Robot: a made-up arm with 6 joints. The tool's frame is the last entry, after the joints.
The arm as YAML. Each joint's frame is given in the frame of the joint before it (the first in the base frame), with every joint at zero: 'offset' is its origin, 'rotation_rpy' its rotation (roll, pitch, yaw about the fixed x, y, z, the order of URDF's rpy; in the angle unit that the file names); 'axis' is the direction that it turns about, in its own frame. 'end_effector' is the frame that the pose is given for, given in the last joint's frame.
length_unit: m
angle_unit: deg
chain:
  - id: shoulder
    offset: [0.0, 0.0, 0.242]
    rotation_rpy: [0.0, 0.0, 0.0]
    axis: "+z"
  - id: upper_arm
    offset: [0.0, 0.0, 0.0]
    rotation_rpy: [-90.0, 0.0, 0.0]
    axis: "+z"
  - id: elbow
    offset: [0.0, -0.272, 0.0]
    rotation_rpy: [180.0, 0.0, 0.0]
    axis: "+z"
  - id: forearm
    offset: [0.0, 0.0, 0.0]
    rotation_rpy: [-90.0, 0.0, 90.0]
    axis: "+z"
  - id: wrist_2
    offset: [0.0, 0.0, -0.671]
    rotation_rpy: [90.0, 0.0, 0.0]
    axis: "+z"
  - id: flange
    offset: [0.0, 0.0, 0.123]
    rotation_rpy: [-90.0, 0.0, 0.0]
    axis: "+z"
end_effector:
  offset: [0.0, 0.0, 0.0]
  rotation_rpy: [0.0, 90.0, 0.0]
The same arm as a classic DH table. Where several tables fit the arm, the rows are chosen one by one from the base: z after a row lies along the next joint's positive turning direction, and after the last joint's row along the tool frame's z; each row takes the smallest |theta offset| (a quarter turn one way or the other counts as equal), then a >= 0, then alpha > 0; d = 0 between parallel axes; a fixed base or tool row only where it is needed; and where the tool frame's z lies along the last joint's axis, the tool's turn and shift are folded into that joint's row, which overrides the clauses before.
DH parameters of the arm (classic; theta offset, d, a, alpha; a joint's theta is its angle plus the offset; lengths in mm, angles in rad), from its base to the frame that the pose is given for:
shoulder: 0.0000 242.0 0.0 -1.5708
upper_arm: -1.5708 0.0 272.0 3.1416
elbow: 0.0000 0.0 0.0 -1.5708
forearm: 0.0000 -671.0 0.0 1.5708
wrist_2: 0.0000 123.0 0.0 -1.5708
flange: 1.5708 0.0 0.0 1.5708
tool (fixed): -1.5708 0.0 0.0 0.0000

